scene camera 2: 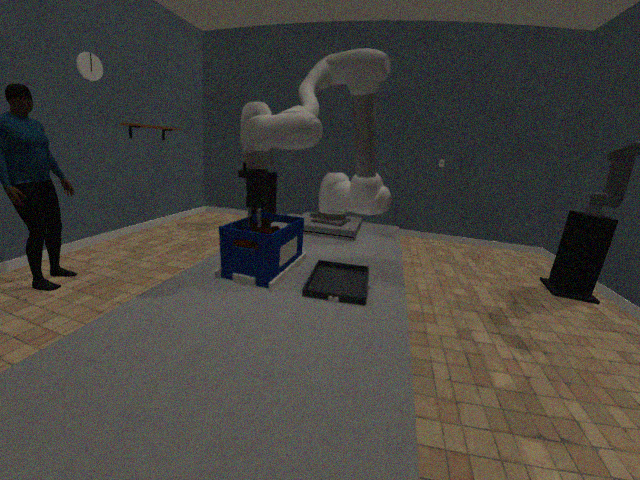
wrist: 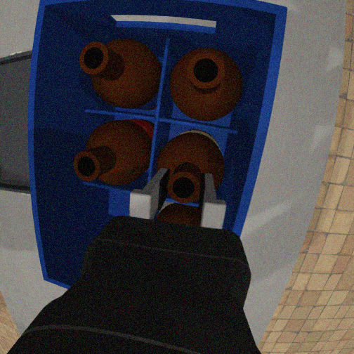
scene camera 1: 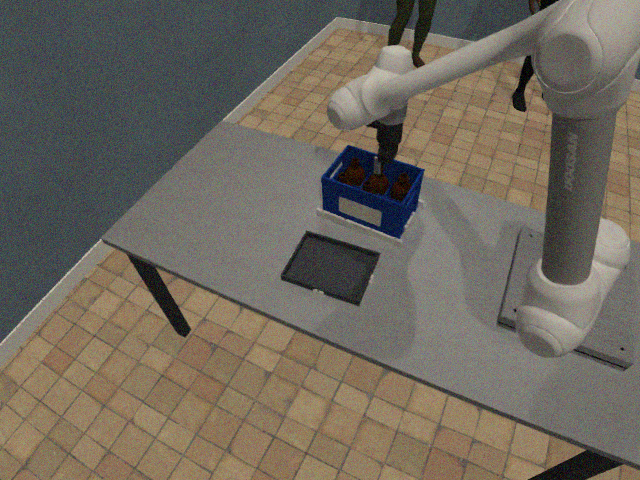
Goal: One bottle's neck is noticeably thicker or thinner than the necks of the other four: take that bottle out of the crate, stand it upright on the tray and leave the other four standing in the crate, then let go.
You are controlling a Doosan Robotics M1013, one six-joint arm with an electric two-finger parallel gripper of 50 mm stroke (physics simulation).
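Places are measured from the arm's base along level axes (x ahead, y left, z up), in millimetres.
Pixels of known places: gripper, fingertip midpoint: (scene camera 2: 254, 226) (scene camera 1: 378, 170); arm's base, origin of the base link: (scene camera 2: 331, 221).
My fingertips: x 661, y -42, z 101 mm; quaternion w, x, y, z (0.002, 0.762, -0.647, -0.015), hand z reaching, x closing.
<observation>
Ahead of a thing's pixels: the offset from my fingertips to its top centre. "pt": to the spot under its first point. Level surfaces: height alone.
A blue crate @(dz +22, dx -3, dy +43 mm) (scene camera 1: 331, 200) (scene camera 2: 245, 263) (wrist: 33, 150) holds five brown bottles. In the wrist view, my gripper (scene camera 1: 377, 165) (scene camera 2: 260, 217) (wrist: 184, 183) is shut on the neck of the middle bottle (wrist: 192, 152) of the right column. That bottle is inside its compartment. The others are an upper left bottle (wrist: 131, 75), an upper right bottle (wrist: 206, 100), a middle left bottle (wrist: 122, 150) and a lower right bottle (wrist: 177, 214), mostly hidden by the gripper. I cannot clearly tell whose neck differs. The dark tray @(pt dz -148, dx -26, dy +318 mm) (scene camera 1: 330, 266) (scene camera 2: 338, 281) (wrist: 14, 125) lies beside the crate, empty.
White strips @(pt dz -131, dx -12, dy +147 mm) (scene camera 1: 356, 226) edge the crate's base on the grey table @(dz -153 mm) (scene camera 1: 206, 206) (scene camera 2: 232, 372). The crate's walls and blue dividers (wrist: 159, 100) stand around the bottles. The arm's base plate (scene camera 1: 522, 258) is at the right in scene camera 1. A person (scene camera 2: 31, 155) stands beyond the table.
</observation>
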